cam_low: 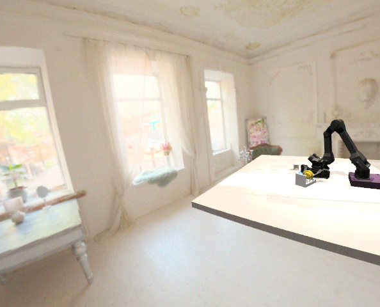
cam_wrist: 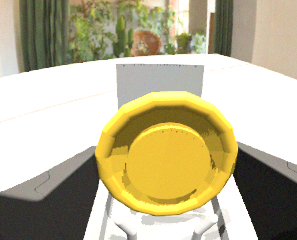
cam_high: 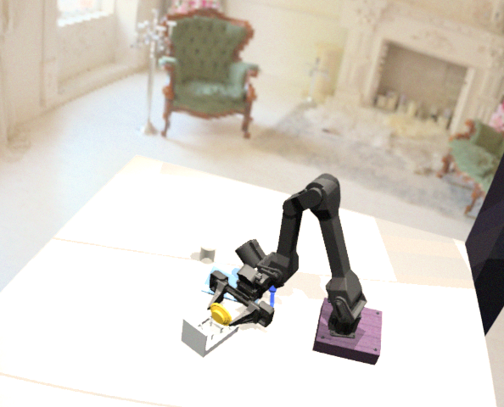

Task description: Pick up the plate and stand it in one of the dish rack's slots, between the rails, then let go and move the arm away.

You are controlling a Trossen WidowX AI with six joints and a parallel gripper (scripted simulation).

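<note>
Right now the yellow plate is 1 cm to the right of my gripper tip. Also, from my gripper tip: blue spoon: 13 cm behind, 16 cm to the right, 5 cm below; then light blue mat: 3 cm behind, 19 cm to the right, 5 cm below; then grey dish rack: 1 cm ahead, 2 cm to the left, 3 cm below.
</note>
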